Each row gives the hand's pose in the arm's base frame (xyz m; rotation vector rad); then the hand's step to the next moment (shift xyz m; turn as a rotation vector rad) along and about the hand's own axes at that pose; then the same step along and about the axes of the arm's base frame.
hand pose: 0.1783 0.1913 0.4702 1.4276 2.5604 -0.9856
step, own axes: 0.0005 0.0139 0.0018 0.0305 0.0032 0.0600
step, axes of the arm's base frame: 0.0101 0.0045 -0.0086 -0.0302 -0.0090 -0.0596
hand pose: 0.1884 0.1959 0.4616 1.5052 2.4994 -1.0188
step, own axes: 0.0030 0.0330 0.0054 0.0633 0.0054 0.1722
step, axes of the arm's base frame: 0.0235 0.0095 -0.0221 -0.0770 -0.0456 -0.1602
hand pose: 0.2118 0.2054 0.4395 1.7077 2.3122 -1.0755
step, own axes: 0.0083 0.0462 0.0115 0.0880 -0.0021 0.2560
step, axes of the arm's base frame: 0.0329 0.0065 -0.0348 -0.1209 -0.0742 -0.2306
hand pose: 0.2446 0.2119 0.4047 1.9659 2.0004 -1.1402
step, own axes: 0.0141 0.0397 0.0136 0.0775 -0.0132 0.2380
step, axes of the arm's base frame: 0.0279 -0.0012 -0.0344 -0.1218 -0.0710 -0.2072
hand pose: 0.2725 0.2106 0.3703 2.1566 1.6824 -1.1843
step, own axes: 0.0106 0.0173 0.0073 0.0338 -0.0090 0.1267
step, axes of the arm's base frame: 0.0122 -0.0023 -0.0176 -0.0670 -0.0427 -0.1047
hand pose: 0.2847 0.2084 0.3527 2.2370 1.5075 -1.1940
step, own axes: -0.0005 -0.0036 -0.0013 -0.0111 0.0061 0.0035
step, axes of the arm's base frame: -0.0025 0.0020 0.0022 0.0016 -0.0124 0.0039
